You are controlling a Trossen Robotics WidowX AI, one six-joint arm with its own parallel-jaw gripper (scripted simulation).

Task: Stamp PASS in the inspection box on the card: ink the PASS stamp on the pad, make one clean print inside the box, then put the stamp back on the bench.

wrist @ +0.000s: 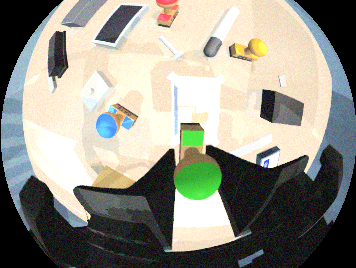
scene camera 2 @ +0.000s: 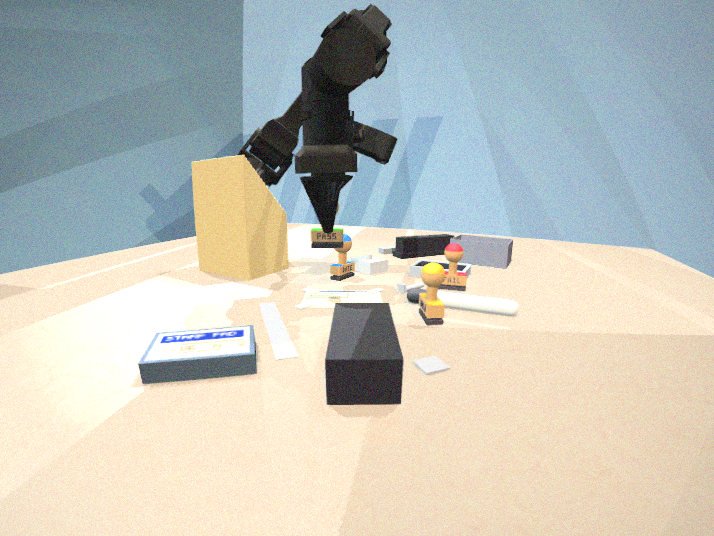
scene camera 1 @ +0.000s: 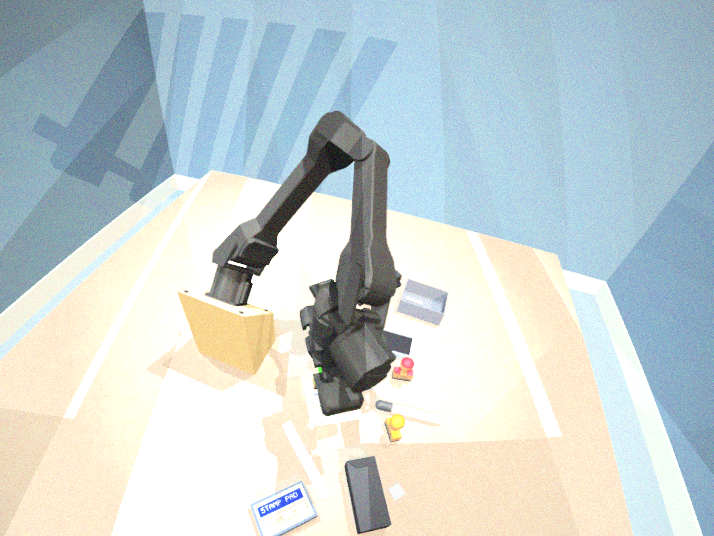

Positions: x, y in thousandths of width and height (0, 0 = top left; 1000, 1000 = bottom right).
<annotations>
my gripper: wrist 535, 565; scene camera 2 460, 430; scene camera 1 456, 706
</annotations>
